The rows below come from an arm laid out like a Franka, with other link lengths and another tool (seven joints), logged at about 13 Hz.
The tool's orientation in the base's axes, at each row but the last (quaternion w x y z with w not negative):
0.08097 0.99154 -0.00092 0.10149
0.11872 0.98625 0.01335 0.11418
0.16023 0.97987 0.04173 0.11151
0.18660 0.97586 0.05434 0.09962
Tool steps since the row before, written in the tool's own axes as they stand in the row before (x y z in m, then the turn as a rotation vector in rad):
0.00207 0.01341 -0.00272 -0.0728 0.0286 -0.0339
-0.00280 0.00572 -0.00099 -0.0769 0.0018 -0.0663
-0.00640 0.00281 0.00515 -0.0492 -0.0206 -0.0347
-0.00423 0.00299 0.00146 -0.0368 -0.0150 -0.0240
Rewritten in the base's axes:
0.00124 -0.01277 0.00520 -0.0786 -0.0238 0.0227
-0.00296 -0.00548 0.00167 -0.0900 0.0095 0.0461
-0.00489 -0.00498 -0.00516 -0.0568 0.0243 0.0153
-0.00360 -0.00389 -0.00094 -0.0420 0.0171 0.0098

